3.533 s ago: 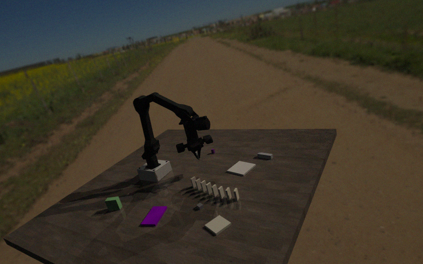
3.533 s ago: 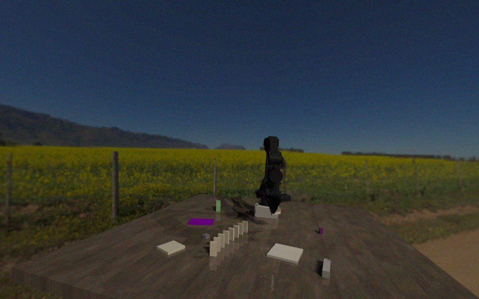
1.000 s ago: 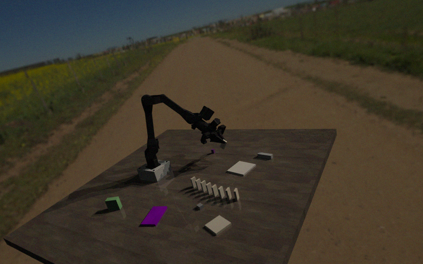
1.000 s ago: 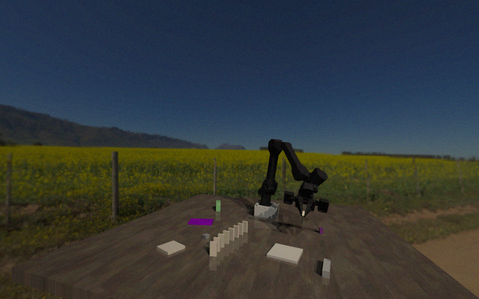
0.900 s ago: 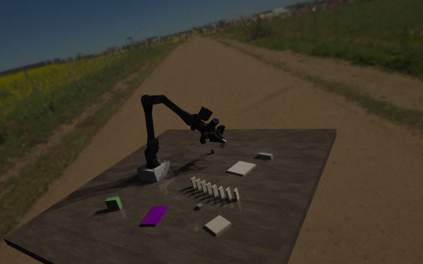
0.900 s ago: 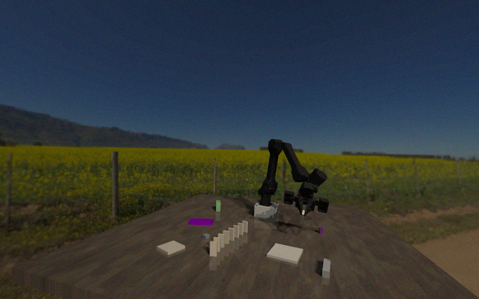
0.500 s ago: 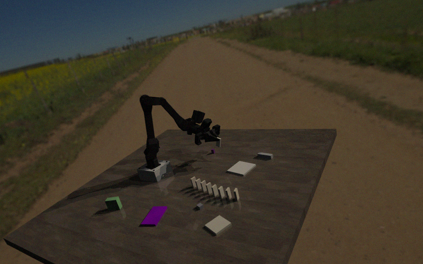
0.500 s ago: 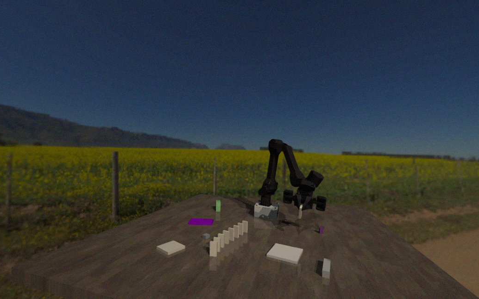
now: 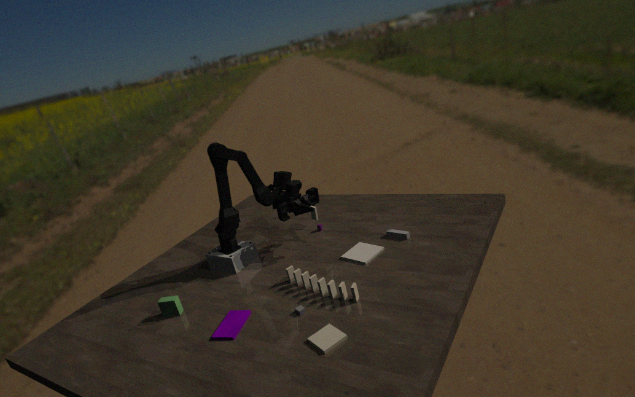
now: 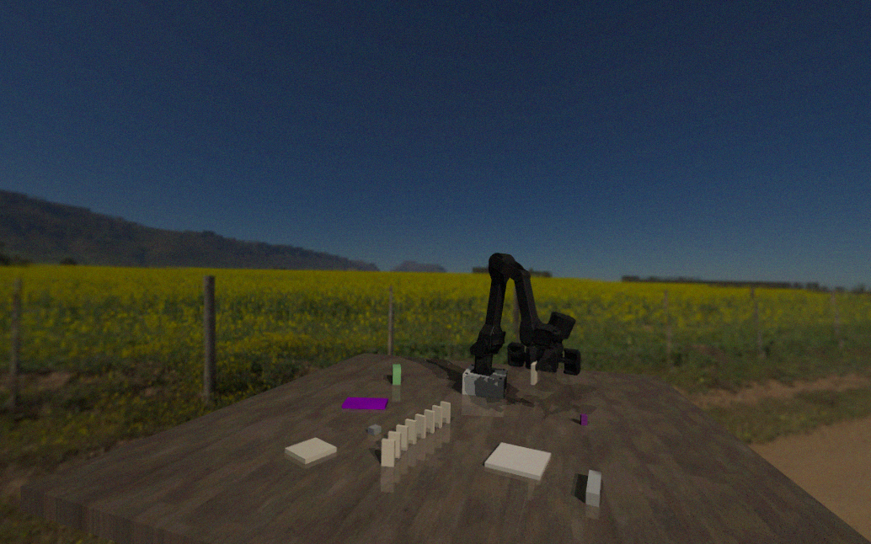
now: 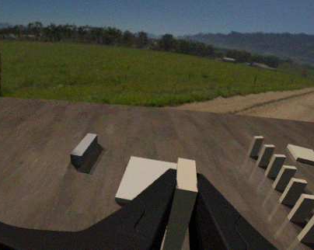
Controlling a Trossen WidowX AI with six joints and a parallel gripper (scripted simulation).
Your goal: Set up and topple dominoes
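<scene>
Now: the white flat plate 17 cm ahead of my gripper tip, 1 cm to the left of it and 15 cm below it. From my gripper tip the other things lie so: small purple cube: 11 cm behind, 11 cm to the left, 14 cm below; then small grey cube: 18 cm ahead, 33 cm to the right, 15 cm below; then purple flat tile: 3 cm ahead, 47 cm to the right, 15 cm below.
</scene>
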